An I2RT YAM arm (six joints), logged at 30 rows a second.
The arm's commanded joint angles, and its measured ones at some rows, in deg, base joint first. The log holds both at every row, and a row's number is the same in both.
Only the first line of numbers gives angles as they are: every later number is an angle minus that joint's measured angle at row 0.
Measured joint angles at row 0:
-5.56 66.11 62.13 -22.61 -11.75 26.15
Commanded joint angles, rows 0 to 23:
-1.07 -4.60 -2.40 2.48 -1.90 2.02
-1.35 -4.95 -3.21 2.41 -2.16 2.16
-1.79 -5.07 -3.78 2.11 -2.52 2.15
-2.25 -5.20 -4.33 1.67 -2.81 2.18
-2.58 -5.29 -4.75 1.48 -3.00 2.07
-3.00 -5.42 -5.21 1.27 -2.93 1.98
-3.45 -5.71 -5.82 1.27 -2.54 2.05
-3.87 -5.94 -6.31 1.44 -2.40 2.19
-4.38 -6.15 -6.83 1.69 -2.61 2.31
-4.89 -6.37 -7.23 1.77 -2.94 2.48
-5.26 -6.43 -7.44 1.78 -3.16 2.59
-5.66 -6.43 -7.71 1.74 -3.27 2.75
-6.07 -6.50 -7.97 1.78 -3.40 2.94
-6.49 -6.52 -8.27 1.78 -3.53 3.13
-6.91 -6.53 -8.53 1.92 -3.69 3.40
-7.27 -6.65 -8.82 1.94 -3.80 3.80
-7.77 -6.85 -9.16 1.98 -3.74 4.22
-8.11 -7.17 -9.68 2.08 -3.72 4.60
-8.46 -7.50 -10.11 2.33 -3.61 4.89
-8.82 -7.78 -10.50 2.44 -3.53 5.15
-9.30 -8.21 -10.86 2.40 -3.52 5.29
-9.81 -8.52 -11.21 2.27 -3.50 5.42
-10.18 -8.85 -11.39 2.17 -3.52 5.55
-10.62 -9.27 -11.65 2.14 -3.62 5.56
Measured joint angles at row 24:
-9.66 -7.57 -11.06 1.35 -2.93 4.77
